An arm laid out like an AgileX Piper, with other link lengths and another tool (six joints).
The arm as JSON. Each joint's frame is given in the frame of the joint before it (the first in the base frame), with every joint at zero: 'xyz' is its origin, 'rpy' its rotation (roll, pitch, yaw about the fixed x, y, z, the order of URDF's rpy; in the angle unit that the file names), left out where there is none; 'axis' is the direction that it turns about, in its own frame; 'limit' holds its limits. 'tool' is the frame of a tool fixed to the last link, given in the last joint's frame.
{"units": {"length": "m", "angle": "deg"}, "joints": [
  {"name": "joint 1", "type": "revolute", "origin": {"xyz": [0.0, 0.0, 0.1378]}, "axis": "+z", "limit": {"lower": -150.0, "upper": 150.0}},
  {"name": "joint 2", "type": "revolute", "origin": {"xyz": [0.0, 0.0, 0.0], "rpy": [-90.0, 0.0, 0.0]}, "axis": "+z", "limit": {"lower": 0.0, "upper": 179.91}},
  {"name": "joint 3", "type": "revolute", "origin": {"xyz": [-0.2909, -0.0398, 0.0]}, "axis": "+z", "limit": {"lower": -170.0, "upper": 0.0}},
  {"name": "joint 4", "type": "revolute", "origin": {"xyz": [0.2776, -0.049, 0.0], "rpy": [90.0, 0.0, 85.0]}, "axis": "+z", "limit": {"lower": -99.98, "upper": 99.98}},
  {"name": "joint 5", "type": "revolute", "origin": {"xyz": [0.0, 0.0, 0.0], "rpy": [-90.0, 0.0, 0.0]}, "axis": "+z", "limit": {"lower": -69.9, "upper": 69.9}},
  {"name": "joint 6", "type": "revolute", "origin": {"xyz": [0.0, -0.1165, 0.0], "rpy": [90.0, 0.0, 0.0]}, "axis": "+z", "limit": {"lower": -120.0, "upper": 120.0}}
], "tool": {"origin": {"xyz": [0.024, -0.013, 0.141], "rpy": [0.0, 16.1, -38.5]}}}
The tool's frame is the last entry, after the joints.
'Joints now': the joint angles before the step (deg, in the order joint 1, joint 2, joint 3, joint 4, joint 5, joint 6). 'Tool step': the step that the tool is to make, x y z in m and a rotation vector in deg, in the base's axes. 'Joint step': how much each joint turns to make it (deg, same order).
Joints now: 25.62, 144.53, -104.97, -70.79, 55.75, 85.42
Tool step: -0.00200, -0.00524, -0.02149, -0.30, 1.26, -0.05
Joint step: -0.52, 2.19, 0.00, -0.54, -0.81, 0.85
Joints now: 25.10, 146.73, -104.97, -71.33, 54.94, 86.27
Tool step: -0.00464, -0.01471, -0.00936, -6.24, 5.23, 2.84
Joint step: -0.53, 1.73, -0.01, -1.01, 1.24, -6.71
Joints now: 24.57, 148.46, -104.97, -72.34, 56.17, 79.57
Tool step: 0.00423, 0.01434, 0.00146, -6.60, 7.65, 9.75
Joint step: 1.12, 0.00, 0.00, -0.01, -1.88, -13.15
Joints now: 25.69, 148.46, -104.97, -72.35, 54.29, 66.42
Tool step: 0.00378, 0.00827, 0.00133, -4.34, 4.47, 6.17
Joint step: 0.56, 0.01, -0.01, -0.16, -1.25, -8.20
